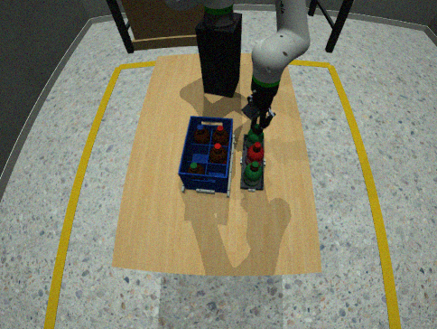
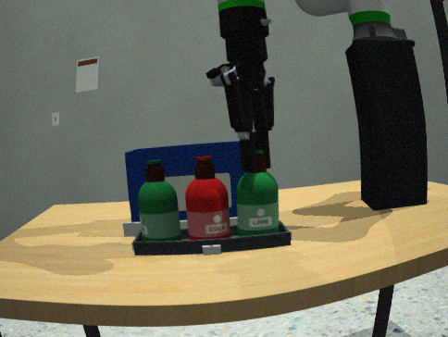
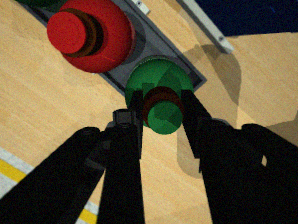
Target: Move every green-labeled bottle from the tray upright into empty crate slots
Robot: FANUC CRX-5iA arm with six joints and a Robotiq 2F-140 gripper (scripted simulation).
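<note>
Now: hand 9 cm short of the red cola bottle, 2 cm to the left of it and 8 cm above it. From my hand the other things lie so: blue crate: 7 cm ahead, 22 cm to the right, 8 cm below; then tray: 9 cm ahead, 2 cm to the right, 15 cm below.
</note>
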